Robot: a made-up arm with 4 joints. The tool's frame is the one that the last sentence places.
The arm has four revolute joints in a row. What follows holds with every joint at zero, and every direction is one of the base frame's. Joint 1 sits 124 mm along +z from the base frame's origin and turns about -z. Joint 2 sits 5 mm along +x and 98 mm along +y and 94 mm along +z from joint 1 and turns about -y. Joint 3 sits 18 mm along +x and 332 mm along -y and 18 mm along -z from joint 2 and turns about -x. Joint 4 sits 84 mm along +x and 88 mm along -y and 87 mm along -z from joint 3 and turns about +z. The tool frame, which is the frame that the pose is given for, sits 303 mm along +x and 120 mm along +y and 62 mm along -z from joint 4; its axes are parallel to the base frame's.
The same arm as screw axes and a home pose.
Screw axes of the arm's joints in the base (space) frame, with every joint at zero. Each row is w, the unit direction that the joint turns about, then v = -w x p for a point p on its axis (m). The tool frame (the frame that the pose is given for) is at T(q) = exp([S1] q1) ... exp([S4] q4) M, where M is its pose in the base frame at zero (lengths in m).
S1: w 0 0 -1 v 0 0 0
S2: w 0 -1 0 v 0.218 0 -0.005
S3: w -1 0 0 v 0 -0.2 -0.234
S4: w 0 0 1 v -0.322 -0.107 0
M: xyz 0.41 -0.202 0.051 (m) quaternion w x y z 1 0 0 0

